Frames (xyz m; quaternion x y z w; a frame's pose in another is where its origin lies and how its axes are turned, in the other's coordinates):
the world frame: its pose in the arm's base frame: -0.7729 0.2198 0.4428 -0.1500 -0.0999 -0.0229 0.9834
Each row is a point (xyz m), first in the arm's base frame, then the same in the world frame.
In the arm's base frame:
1: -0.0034 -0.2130 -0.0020
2: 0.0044 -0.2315 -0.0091
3: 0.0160 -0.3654 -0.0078
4: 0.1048 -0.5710 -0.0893
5: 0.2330 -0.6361 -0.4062
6: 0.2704 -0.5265 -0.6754
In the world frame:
1: 0.6694 -0.2260 -0.6915
2: 0.6759 -0.2410 -0.7051
3: 0.6895 -0.3682 -0.7462
4: 0.7630 -0.5340 -0.9008
5: 0.8250 -0.4945 -1.2410
6: 0.8053 -0.3089 -1.4669

